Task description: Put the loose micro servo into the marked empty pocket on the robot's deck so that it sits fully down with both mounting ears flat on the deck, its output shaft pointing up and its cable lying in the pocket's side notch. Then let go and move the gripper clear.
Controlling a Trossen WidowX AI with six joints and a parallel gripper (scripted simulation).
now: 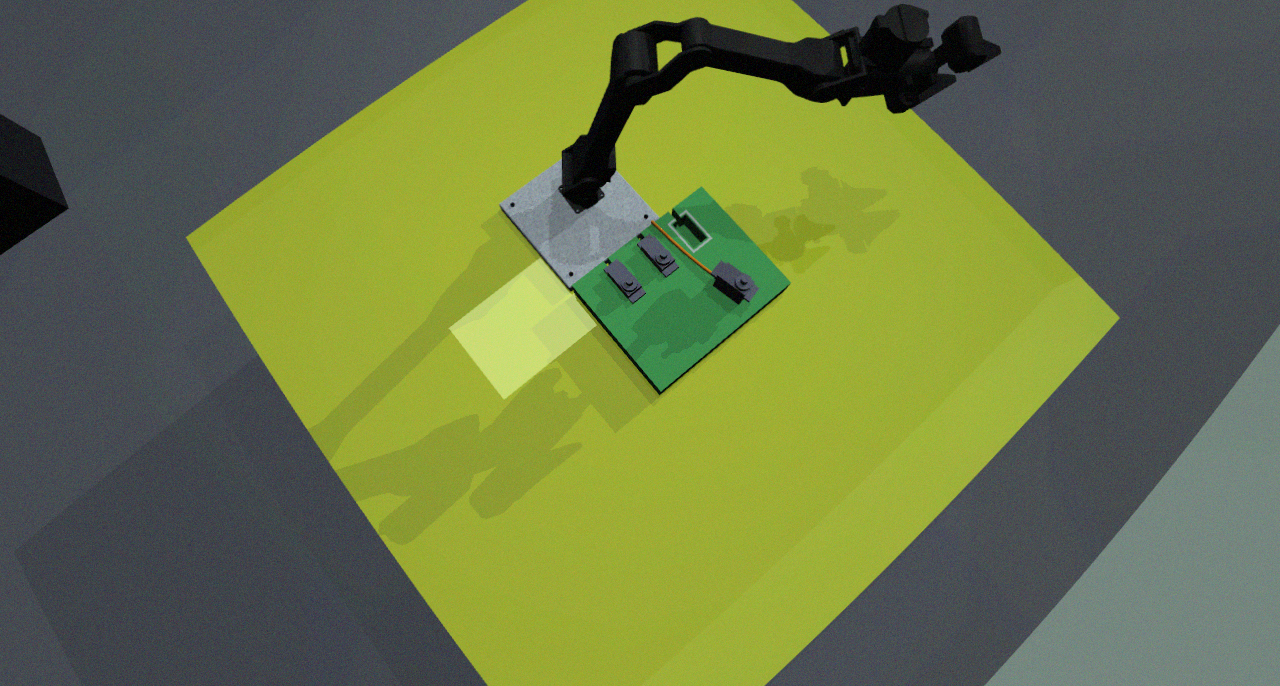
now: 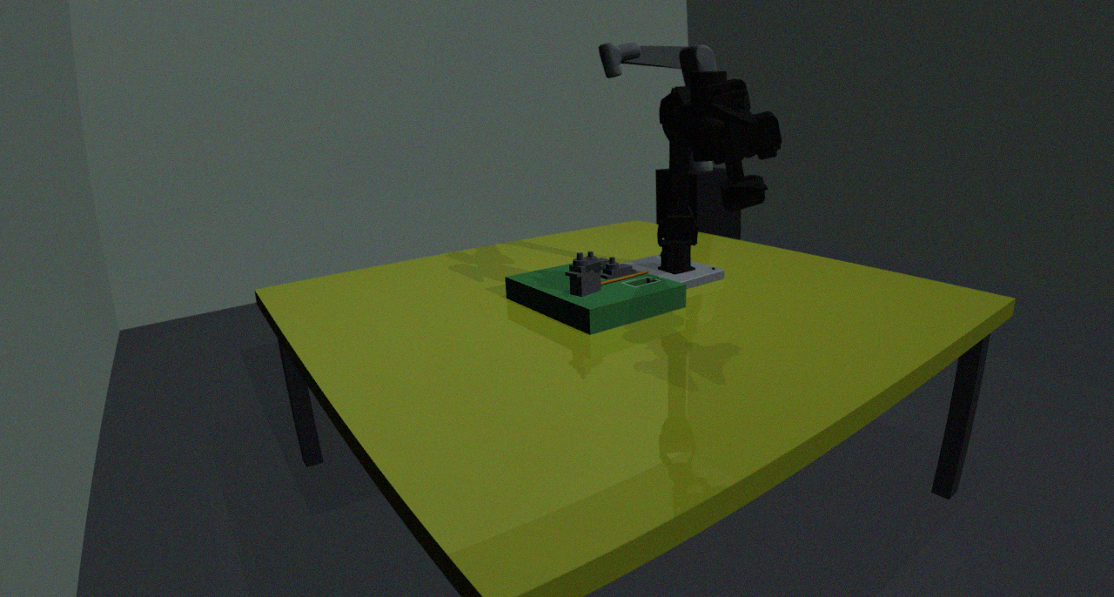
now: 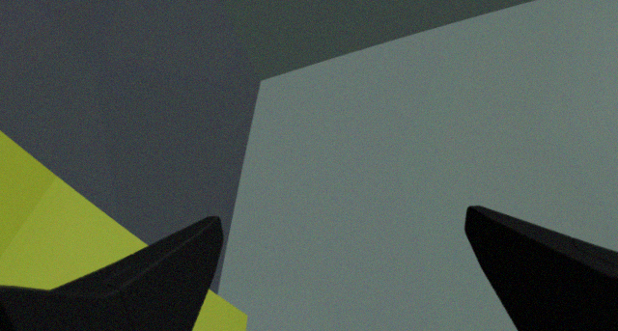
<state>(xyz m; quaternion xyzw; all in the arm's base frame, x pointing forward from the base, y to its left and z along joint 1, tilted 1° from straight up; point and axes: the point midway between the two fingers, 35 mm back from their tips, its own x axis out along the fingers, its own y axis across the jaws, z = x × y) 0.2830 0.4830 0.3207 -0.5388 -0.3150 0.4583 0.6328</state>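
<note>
Right now my gripper tip is 480 mm to the left of the green deck and 300 mm above it.
</note>
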